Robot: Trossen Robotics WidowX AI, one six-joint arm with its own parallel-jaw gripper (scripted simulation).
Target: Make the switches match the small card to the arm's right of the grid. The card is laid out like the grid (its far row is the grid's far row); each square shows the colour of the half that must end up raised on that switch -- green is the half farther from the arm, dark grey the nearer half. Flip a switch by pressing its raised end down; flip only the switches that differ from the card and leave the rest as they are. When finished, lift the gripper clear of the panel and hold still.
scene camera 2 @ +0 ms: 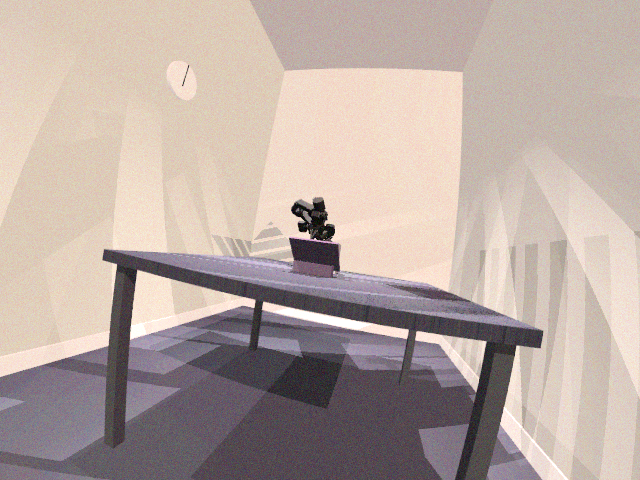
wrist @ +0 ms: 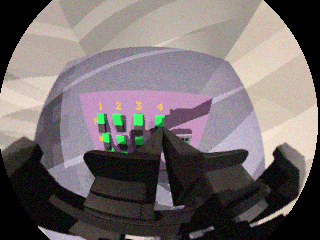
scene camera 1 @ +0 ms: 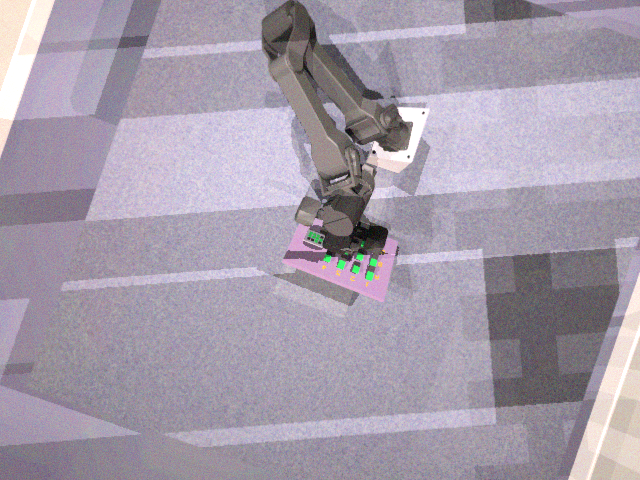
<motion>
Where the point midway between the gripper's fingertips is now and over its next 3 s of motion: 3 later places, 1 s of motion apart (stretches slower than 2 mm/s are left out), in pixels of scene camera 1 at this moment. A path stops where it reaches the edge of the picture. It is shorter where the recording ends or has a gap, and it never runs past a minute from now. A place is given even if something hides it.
The gripper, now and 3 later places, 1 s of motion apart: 330, 249; 327, 256; 327, 258; 339, 243
</motion>
